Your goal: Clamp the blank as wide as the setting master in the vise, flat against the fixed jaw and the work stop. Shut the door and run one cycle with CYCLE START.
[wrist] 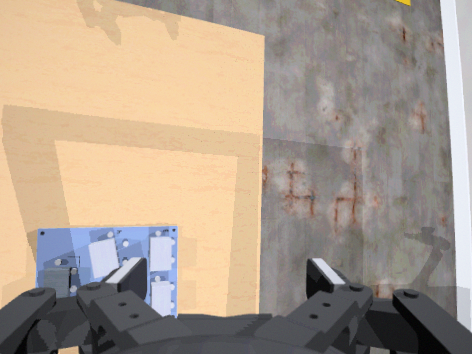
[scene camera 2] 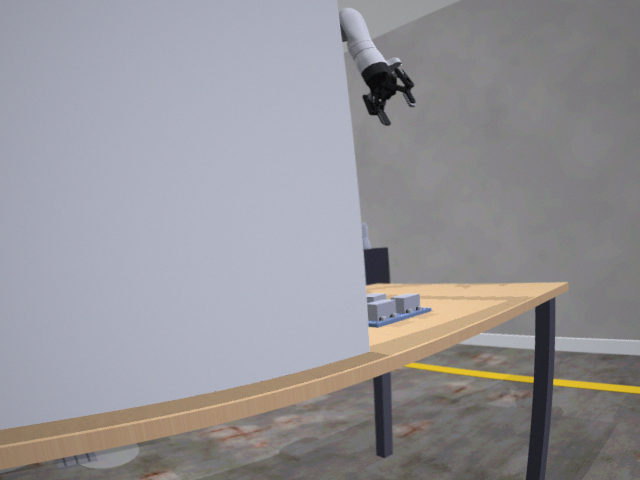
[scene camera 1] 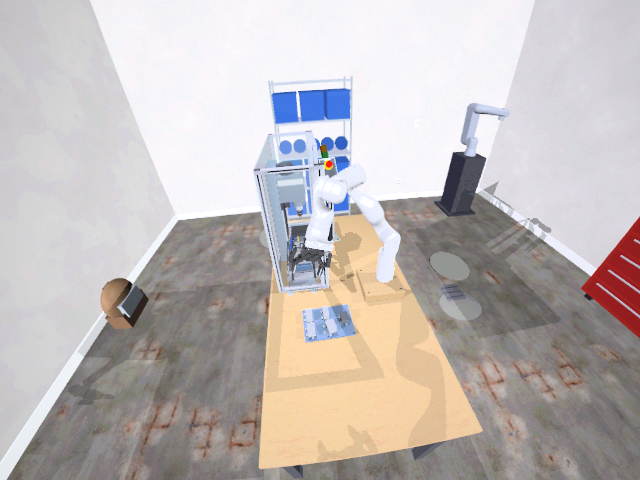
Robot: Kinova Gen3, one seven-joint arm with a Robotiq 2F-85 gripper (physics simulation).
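Pixels of known places: gripper, fingertip midpoint: (wrist: 227,276) (scene camera 2: 400,115) (scene camera 1: 306,273); arm's base, origin of the base link: (scene camera 1: 383,276).
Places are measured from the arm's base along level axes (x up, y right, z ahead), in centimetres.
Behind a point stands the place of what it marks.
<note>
My gripper (scene camera 1: 306,276) {y -34.0, x 42.1, z 44.4 cm} (scene camera 2: 399,114) {y -34.0, x 42.1, z 44.4 cm} (wrist: 227,276) {y -34.0, x 42.1, z 44.4 cm} is open and empty, high above the table and beside the machine enclosure. The blue plate (scene camera 1: 345,334) {y -32.1, x -4.3, z 28.7 cm} (scene camera 2: 408,316) {y -24.8, x -4.6, z 49.4 cm} (wrist: 50,245) {y -29.5, x -4.3, z 25.8 cm} lies on the table before the enclosure. Several light grey blanks stand on it, among them a tilted blank (scene camera 1: 330,326) {y -29.0, x -0.6, z 35.8 cm} (wrist: 104,257) {y -27.9, x -0.7, z 35.5 cm} and two at its edge, one blank (wrist: 160,254) {y -28.4, x -0.7, z 45.4 cm} beyond the other (wrist: 161,297) {y -20.4, x -0.6, z 46.0 cm}. A dark grey block (scene camera 1: 343,317) {y -23.8, x -1.8, z 28.4 cm} (wrist: 55,282) {y -23.5, x -1.8, z 27.6 cm} sits at the other side. The vise is mostly hidden behind the gripper in scene camera 1. The door's state and CYCLE START cannot be made out.
The framed enclosure (scene camera 1: 269,232) {y 0.1, x 39.0, z 61.2 cm} stands at the table's left edge, with a spindle (scene camera 1: 298,206) inside. A red stop button (scene camera 1: 328,164) {y 50.6, x 53.2, z 25.8 cm} is on its control panel. Its grey side panel (scene camera 2: 180,206) {y 29.5, x 18.3, z 63.3 cm} blocks much of scene camera 2. The arm's base is on a wooden block (scene camera 1: 379,294) {y -13.1, x 0.4, z 6.5 cm}.
</note>
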